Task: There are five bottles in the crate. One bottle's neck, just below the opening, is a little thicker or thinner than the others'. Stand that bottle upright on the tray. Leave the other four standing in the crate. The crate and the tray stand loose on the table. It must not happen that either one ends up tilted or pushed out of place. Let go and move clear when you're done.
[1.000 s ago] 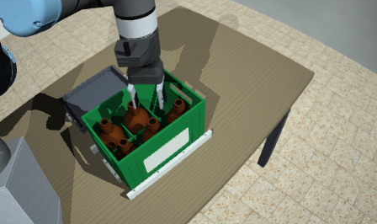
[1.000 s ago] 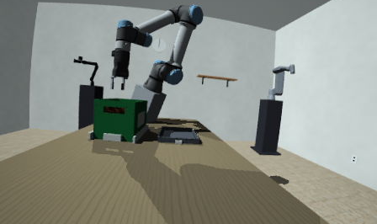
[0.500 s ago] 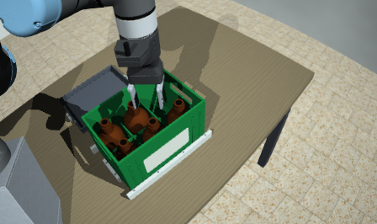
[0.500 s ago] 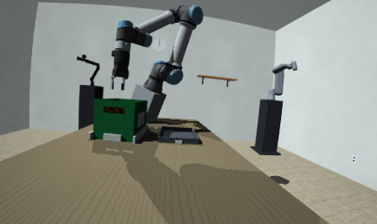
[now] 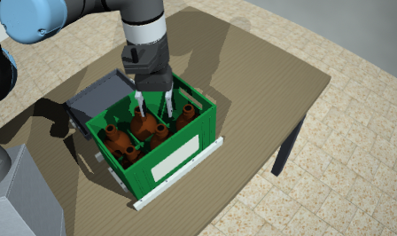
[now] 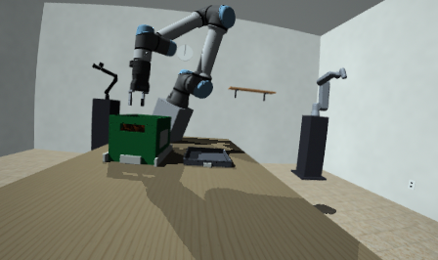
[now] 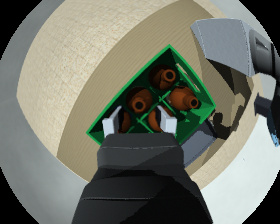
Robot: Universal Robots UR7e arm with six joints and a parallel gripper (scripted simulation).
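The crate lies 150 mm below my hand and 40 mm to the left of it. Also, from my hand: dark grey tray (330 mm to the left, 220 mm below, 40 mm behind).
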